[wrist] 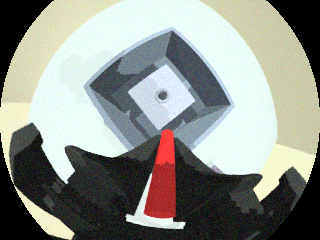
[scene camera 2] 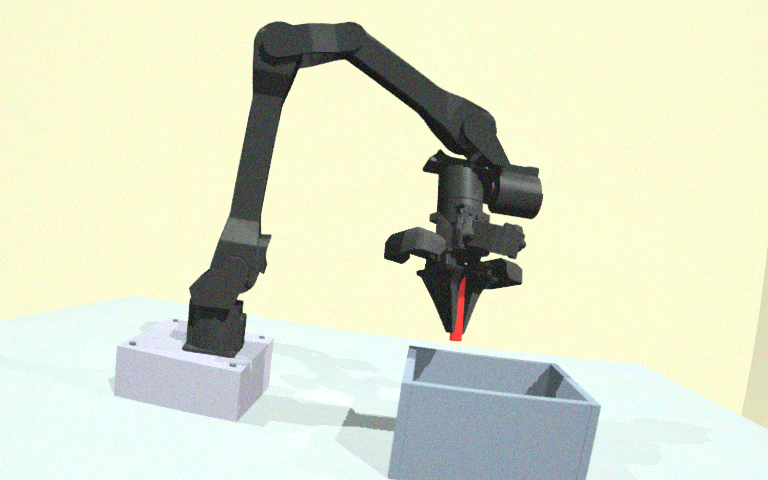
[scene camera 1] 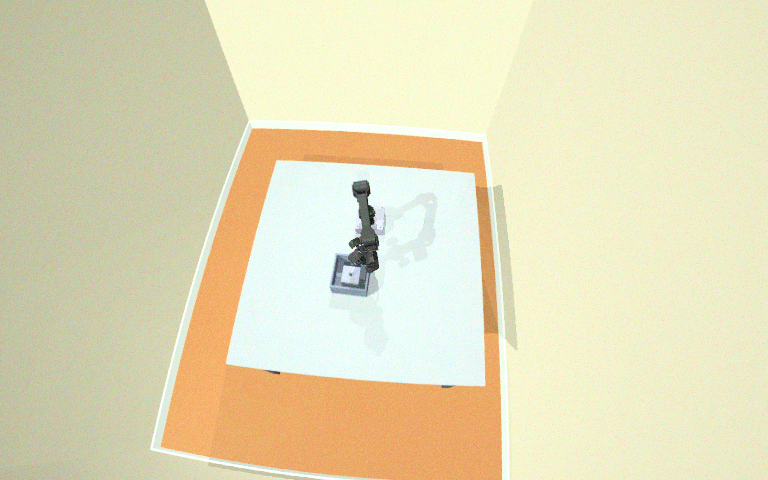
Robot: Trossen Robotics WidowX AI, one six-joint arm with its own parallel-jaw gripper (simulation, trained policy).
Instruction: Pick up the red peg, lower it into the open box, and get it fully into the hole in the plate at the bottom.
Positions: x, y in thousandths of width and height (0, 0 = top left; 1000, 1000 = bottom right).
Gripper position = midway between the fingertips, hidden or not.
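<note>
Scene camera 1: a grey box (scene camera 1: 443, 543). Scene camera 1 does not show a red peg, hidden by my gripper. Scene camera 2: my gripper (scene camera 2: 592, 695), the grey box (scene camera 2: 593, 851). Scene camera 2 does not show a plate, hidden by the grey box. Wrist view: the plate (wrist: 511, 344), the grey box (wrist: 339, 373), my gripper (wrist: 520, 581), the red peg (wrist: 502, 844).
</note>
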